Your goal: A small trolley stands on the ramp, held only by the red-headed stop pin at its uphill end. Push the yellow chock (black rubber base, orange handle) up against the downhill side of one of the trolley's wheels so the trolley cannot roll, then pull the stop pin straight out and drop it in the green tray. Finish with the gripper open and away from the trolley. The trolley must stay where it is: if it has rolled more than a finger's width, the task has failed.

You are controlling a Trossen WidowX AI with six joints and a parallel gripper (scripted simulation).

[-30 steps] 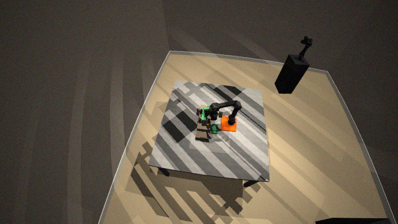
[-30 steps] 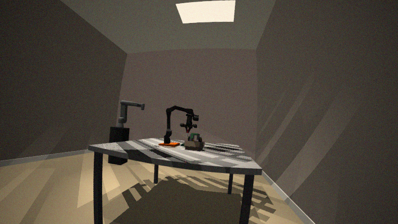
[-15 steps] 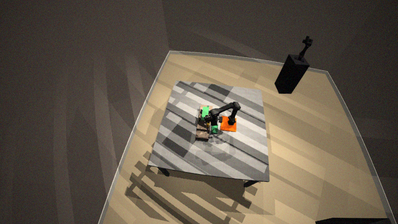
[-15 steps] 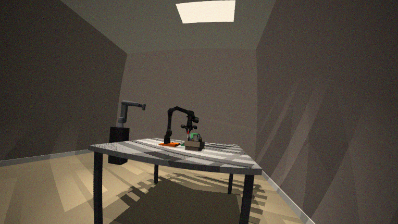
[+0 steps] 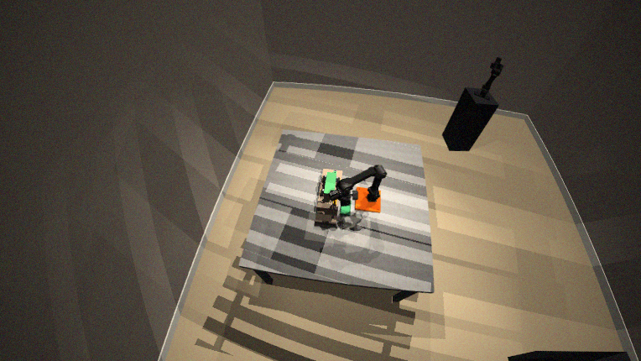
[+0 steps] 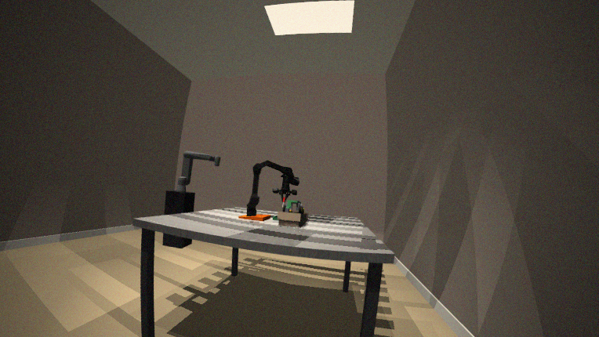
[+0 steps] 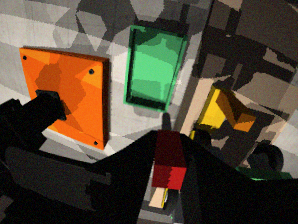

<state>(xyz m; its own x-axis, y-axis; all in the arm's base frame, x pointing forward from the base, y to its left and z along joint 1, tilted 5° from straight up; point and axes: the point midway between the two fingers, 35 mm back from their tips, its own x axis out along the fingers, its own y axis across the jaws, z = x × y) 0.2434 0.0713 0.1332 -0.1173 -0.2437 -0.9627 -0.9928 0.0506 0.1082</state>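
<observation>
My gripper tip is right at the red-headed stop pin. Also, from my gripper tip: green tray: 30 mm behind, 140 mm below; yellow chock: 50 mm ahead, 20 mm to the right, 60 mm below; green trolley: 80 mm ahead, 130 mm to the right, 30 mm below.
</observation>
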